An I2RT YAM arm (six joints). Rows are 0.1 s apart.
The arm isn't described. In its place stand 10 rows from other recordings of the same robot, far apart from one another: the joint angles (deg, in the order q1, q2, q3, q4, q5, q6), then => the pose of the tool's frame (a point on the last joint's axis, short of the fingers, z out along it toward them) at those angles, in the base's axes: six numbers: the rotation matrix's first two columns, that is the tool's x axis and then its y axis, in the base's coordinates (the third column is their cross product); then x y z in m.
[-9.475 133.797 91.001 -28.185 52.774 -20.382] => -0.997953 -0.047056 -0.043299 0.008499 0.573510 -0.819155 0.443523 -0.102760 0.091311
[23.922 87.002 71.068 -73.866 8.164 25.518] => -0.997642 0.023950 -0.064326 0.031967 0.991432 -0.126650 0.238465 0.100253 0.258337
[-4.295 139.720 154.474 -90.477 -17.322 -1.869] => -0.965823 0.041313 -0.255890 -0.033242 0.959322 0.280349 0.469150 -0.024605 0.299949
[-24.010 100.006 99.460 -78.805 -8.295 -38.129] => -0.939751 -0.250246 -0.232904 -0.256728 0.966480 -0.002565 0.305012 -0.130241 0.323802
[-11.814 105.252 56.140 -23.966 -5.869 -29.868] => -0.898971 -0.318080 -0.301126 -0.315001 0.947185 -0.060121 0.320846 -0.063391 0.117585
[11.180 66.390 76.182 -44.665 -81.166 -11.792] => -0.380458 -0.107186 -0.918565 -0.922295 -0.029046 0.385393 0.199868 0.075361 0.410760
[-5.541 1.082 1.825 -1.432 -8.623 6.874] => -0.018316 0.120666 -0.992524 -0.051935 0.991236 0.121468 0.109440 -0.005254 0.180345
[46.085 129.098 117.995 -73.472 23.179 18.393] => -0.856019 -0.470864 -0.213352 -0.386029 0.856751 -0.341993 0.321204 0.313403 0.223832
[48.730 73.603 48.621 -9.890 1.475 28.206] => -0.680887 -0.059542 -0.729964 -0.471617 0.798186 0.374802 0.187227 0.211952 0.255023
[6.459 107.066 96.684 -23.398 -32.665 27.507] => -0.739637 0.307559 -0.598619 -0.224200 0.726062 0.650052 0.430767 0.068105 0.322935
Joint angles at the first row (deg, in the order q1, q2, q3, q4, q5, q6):
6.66, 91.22, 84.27, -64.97, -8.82, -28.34
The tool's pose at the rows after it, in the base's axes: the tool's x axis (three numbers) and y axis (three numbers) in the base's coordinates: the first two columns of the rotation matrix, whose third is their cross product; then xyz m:
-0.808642 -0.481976 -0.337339 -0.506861 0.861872 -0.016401 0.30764 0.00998 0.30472
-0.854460 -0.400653 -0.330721 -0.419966 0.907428 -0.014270 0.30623 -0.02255 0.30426
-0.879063 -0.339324 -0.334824 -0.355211 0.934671 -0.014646 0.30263 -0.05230 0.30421
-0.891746 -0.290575 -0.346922 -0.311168 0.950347 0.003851 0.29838 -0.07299 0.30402
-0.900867 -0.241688 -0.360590 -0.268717 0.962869 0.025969 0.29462 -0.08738 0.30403
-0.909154 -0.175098 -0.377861 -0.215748 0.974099 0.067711 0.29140 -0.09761 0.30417
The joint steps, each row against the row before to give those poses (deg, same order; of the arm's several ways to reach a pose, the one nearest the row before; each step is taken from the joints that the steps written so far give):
-5.82, -0.31, 0.00, -0.65, 0.00, -0.06
-6.08, 0.03, -0.02, -0.44, -0.04, -0.46
-5.66, 0.02, 0.00, 0.00, -0.59, -1.55
-4.13, 0.06, 0.00, -0.07, -1.66, -1.03
-2.95, 0.02, -0.02, 0.07, -1.58, 0.06
-2.25, 0.01, -0.05, 0.06, -2.23, 1.69

